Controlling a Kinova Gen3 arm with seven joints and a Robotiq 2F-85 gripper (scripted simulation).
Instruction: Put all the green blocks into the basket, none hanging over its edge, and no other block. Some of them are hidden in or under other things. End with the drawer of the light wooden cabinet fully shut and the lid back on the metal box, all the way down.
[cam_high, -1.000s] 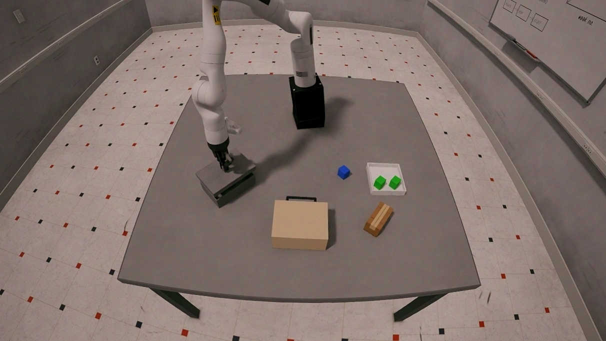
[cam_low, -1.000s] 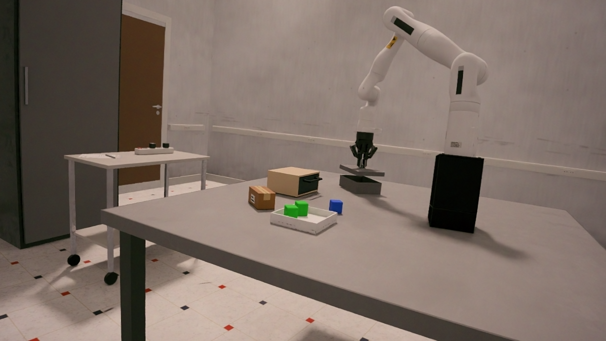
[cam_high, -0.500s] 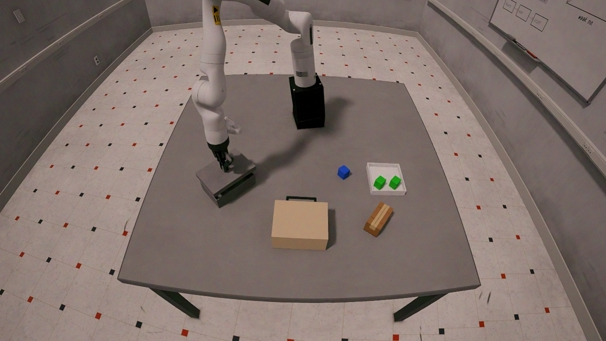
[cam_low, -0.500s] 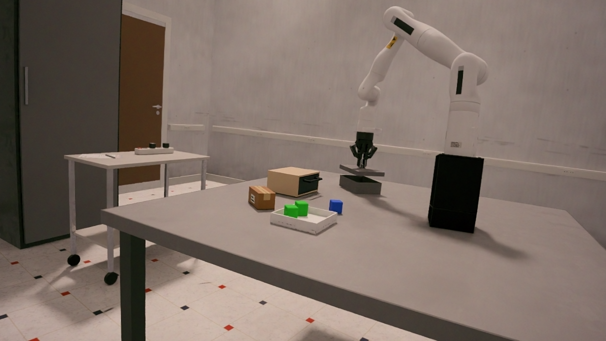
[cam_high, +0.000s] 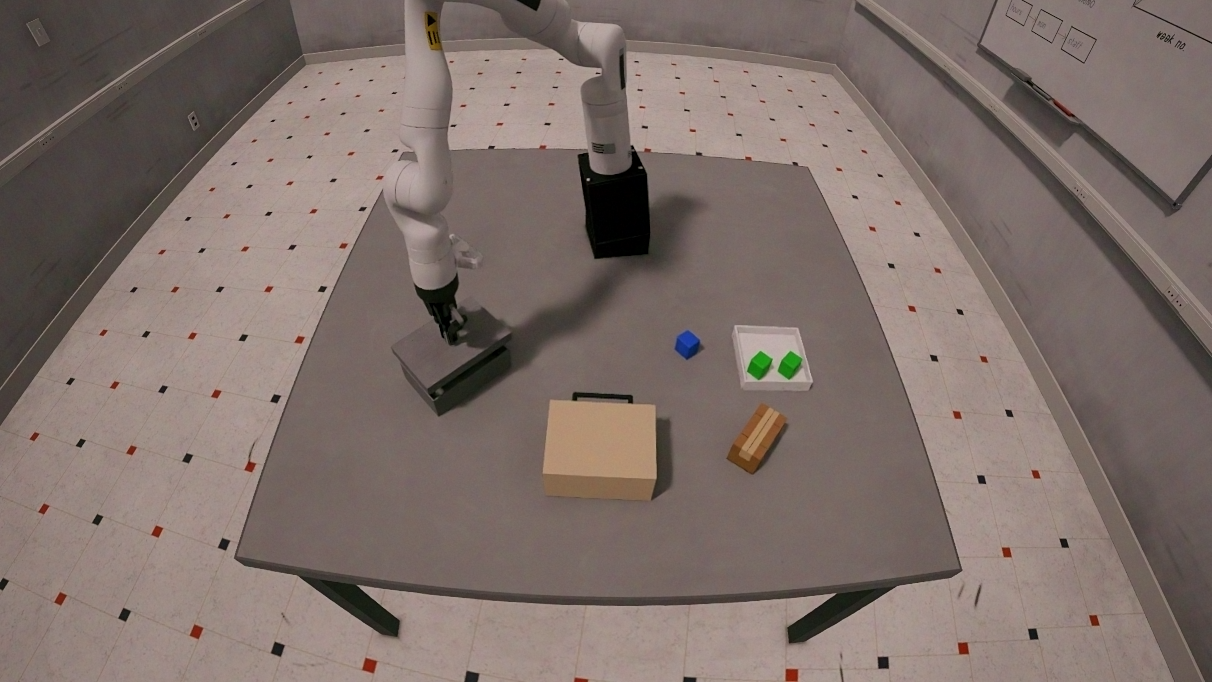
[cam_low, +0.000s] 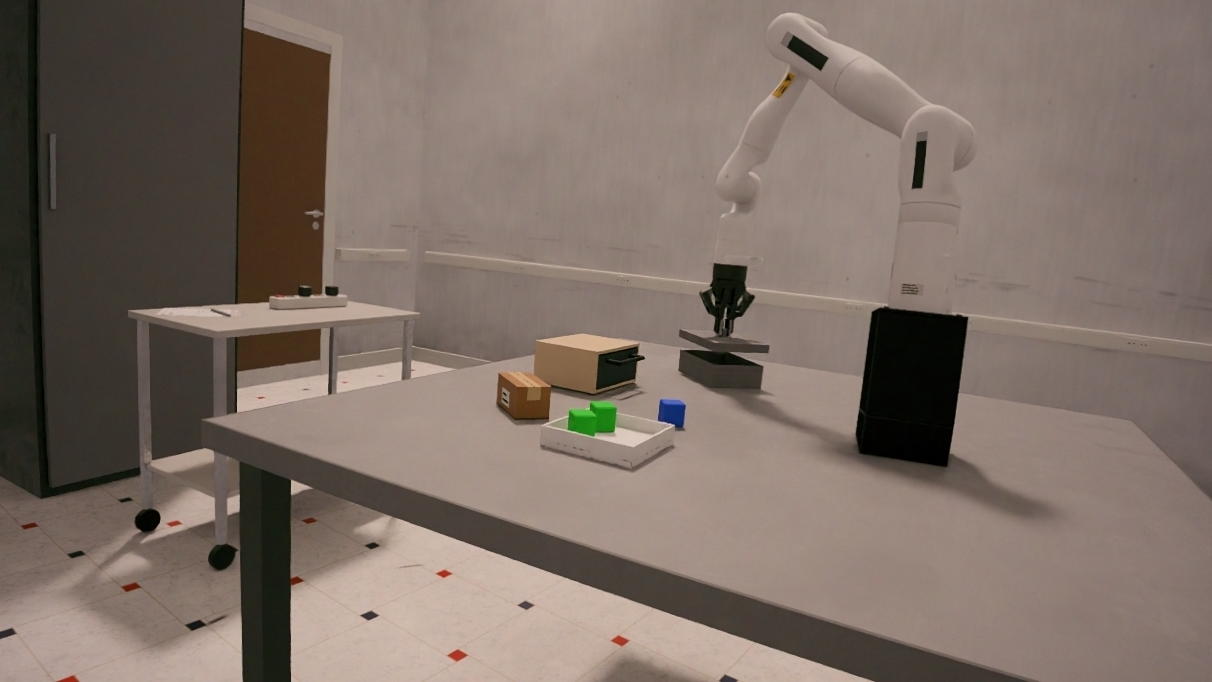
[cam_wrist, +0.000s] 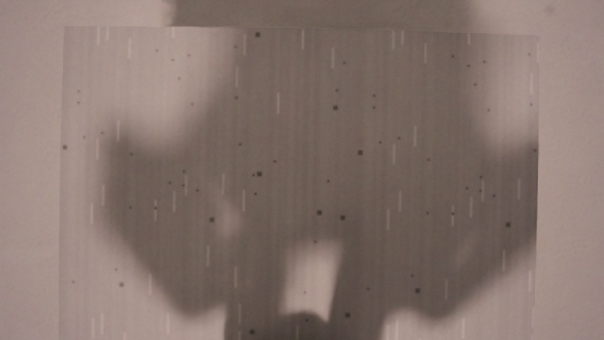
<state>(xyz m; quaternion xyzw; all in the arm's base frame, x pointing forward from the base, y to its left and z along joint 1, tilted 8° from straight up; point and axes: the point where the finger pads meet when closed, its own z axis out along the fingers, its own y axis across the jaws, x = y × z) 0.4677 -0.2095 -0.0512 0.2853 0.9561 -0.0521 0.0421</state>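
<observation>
The metal box is 9 cm below my hand. Also, from my hand: light wooden cabinet (12 cm ahead, 31 cm to the left, 8 cm below); lid (3 cm below); drawer (11 cm ahead, 31 cm to the left, 8 cm below).
</observation>
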